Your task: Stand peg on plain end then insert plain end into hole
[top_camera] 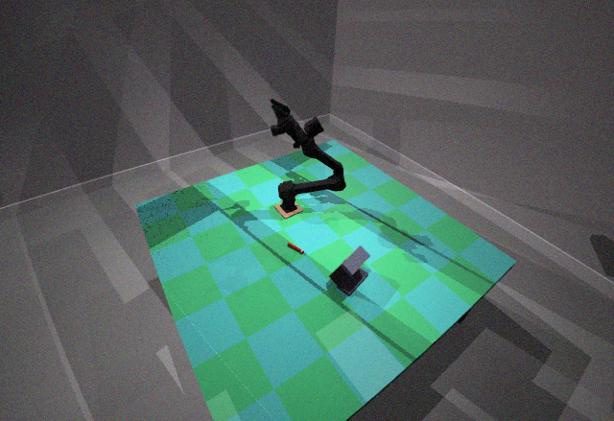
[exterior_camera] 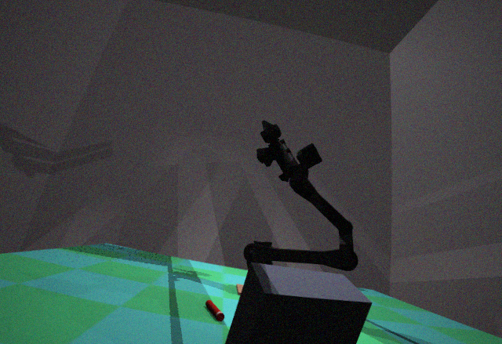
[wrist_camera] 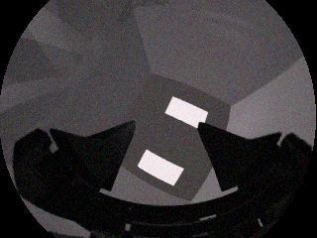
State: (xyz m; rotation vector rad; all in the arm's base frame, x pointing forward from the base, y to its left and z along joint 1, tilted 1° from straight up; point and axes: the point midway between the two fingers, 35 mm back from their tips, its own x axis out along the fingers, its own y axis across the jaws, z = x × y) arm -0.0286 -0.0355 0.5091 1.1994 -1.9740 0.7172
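The red peg lies 290 mm ahead of my gripper tip, 50 mm to the right of it and 540 mm below it. The rest, counted from my gripper tip: sloped panel (510 mm ahead, 30 mm to the left, 470 mm below).
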